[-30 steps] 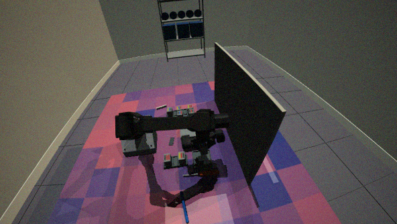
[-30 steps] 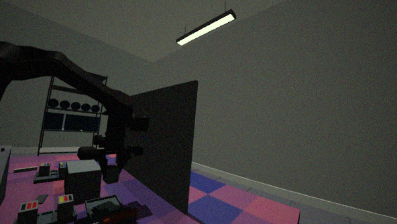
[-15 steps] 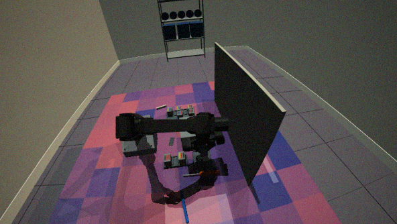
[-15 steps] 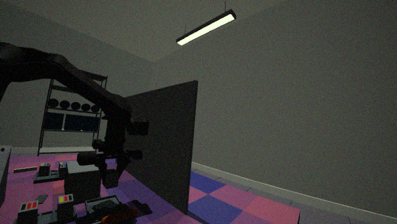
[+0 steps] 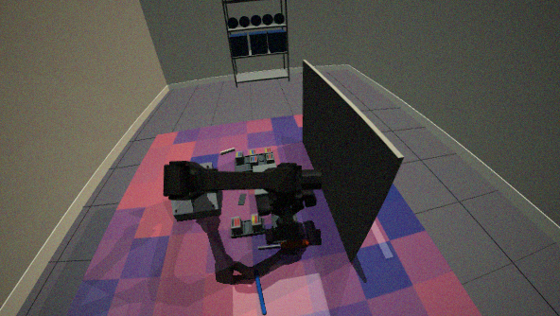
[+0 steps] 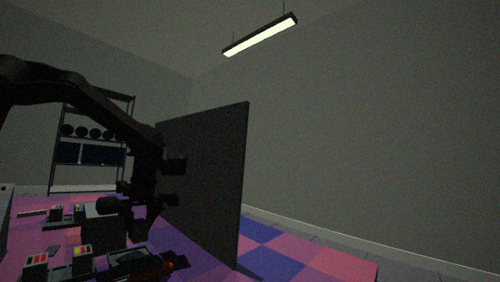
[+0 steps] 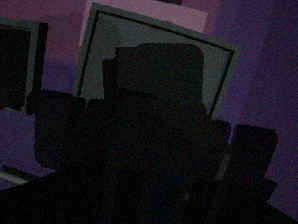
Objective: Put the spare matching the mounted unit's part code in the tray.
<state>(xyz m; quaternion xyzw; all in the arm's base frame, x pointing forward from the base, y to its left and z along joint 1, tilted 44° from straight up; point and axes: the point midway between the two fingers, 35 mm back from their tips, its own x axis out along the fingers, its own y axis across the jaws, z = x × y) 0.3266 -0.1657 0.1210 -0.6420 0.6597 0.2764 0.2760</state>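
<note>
The grey-floored tray is 1 cm behind my gripper tip and 7 cm below it. Also, from my gripper tip: grey mounted unit: 4 cm behind, 18 cm to the left, 2 cm below; dark panel: 19 cm ahead, 16 cm to the left, 15 cm above; blue pen: 13 cm behind, 21 cm to the right, 6 cm below.
</note>
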